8 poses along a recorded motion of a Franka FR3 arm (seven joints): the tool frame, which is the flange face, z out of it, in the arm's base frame.
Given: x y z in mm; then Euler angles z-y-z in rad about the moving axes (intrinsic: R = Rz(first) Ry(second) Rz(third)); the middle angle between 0 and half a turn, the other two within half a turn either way.
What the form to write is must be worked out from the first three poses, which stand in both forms.
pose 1, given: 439.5 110.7 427.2 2.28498 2.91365 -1.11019
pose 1, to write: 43.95 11.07 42.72 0.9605 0.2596 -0.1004 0.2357 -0.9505 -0.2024
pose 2, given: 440.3 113.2 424.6 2.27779 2.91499 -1.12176
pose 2, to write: 44.03 11.32 42.46 0.9597 0.2635 -0.0975 0.2401 -0.9494 -0.2024
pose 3, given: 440.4 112.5 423.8 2.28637 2.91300 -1.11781
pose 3, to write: 44.04 11.25 42.38 0.9583 0.2682 -0.0992 0.2442 -0.9481 -0.2038
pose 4, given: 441.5 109.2 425.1 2.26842 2.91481 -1.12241
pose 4, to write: 44.15 10.92 42.51 0.9620 0.2552 -0.0975 0.2318 -0.9514 -0.2026
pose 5, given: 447.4 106.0 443.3 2.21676 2.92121 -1.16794
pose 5, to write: 44.74 10.60 44.33 0.9649 0.2483 -0.0857 0.2273 -0.9528 -0.2011
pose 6, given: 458.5 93.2 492.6 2.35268 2.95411 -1.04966
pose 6, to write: 45.85 9.32 49.26 0.9601 0.2640 -0.0928 0.2471 -0.9554 -0.1616
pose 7, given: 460.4 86.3 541.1 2.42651 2.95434 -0.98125
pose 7, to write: 46.04 8.63 54.11 0.9574 0.2694 -0.1035 0.2521 -0.9553 -0.1547
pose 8, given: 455.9 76.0 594.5 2.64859 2.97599 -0.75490
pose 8, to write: 45.59 7.60 59.45 0.9571 0.2636 -0.1201 0.2507 -0.9615 -0.1130
